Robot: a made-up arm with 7 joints.
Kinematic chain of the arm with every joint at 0, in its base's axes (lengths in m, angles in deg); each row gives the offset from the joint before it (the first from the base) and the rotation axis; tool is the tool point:
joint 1: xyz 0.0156 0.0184 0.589 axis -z
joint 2: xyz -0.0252 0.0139 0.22 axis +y
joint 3: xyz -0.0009 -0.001 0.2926 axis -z
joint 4: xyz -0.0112 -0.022 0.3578 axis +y
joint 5: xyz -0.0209 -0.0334 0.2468 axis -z
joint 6: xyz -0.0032 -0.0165 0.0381 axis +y
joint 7: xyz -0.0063 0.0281 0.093 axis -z
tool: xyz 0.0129 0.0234 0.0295
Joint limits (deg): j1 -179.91..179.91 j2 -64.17..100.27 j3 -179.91..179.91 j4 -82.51..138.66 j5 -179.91..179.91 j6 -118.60..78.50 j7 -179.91..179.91
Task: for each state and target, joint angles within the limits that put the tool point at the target. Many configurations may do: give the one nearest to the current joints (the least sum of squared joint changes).
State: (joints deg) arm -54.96 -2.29 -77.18 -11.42 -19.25 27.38 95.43
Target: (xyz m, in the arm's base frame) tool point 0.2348 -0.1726 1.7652
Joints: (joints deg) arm -76.81 -5.99 -77.63 -41.03 -18.47 10.61 97.50
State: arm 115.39 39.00 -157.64 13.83 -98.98 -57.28 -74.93
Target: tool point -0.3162 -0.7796 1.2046
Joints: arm 124.25 60.18 -153.09 7.03 -97.41 -70.79 -76.55
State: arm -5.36 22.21 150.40 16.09 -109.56 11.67 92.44
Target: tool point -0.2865 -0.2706 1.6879
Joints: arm -22.72 -8.28 141.93 51.51 -105.78 13.06 94.43
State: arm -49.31 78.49 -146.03 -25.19 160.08 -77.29 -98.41
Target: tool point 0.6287 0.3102 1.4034
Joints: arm -24.65 48.03 -144.78 -24.70 152.21 -90.47 -100.91
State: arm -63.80 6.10 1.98 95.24 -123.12 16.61 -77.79
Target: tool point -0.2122 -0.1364 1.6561
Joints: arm -55.79 -39.67 -20.88 77.20 -120.96 26.19 -76.40
